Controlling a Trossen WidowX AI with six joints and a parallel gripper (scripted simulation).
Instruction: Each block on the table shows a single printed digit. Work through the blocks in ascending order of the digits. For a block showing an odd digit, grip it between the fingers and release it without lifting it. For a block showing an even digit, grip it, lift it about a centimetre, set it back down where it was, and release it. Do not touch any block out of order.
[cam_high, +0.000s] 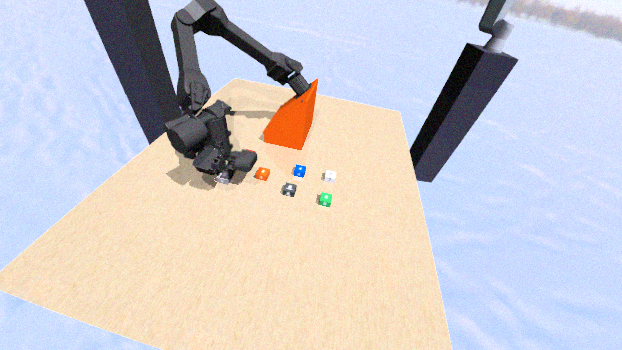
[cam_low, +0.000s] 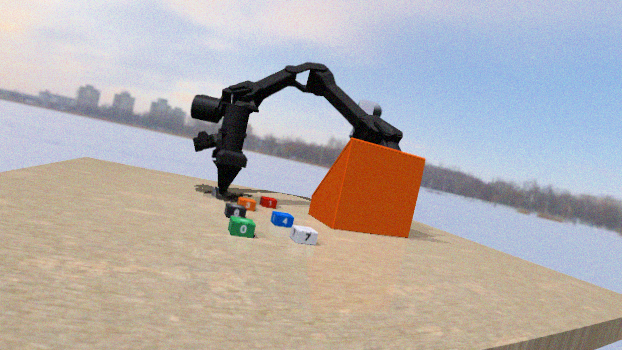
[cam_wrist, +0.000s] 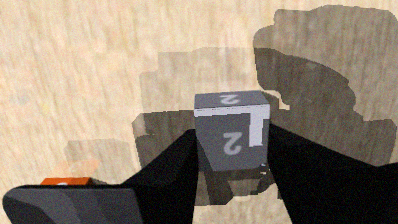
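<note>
Right now my gripper tip is 100 mm to the right of the orange block and 30 mm past it. The rest, counted from my gripper tip: black block (190 mm to the left, 10 mm ahead); red block (110 mm behind, 40 mm to the left); grey block (right at my gripper tip).
</note>
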